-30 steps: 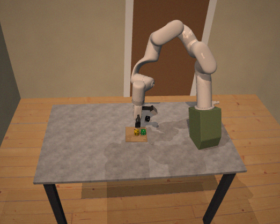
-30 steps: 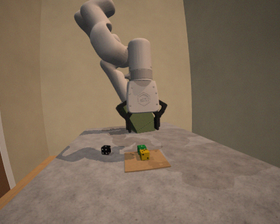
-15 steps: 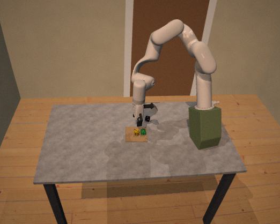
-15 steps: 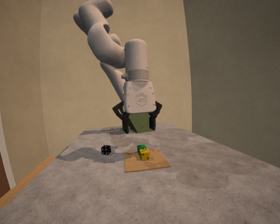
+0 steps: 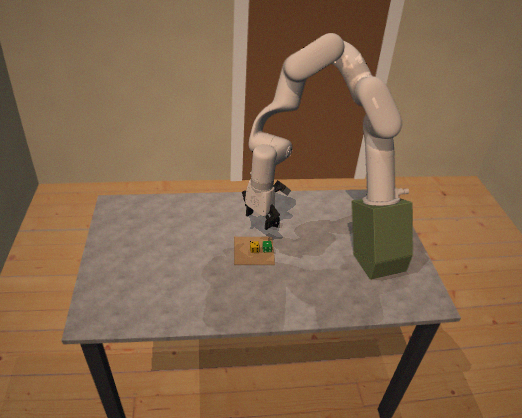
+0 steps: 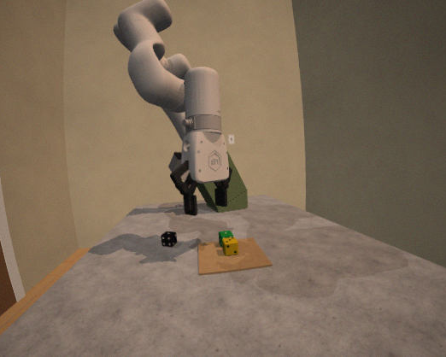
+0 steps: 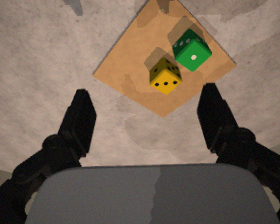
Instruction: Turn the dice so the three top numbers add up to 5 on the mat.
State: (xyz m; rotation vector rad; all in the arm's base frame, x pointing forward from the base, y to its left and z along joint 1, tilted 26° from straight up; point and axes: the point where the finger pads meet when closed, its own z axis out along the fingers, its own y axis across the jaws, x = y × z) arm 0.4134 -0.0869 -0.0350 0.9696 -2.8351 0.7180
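Now: the black die 80 mm behind my hand, 90 mm to the right of it and 100 mm below it. Round my hand: tan mat (20 mm ahead, 40 mm to the left, 110 mm below); green die (30 mm behind, 40 mm to the left, 90 mm below); yellow die (20 mm ahead, 40 mm to the left, 90 mm below).
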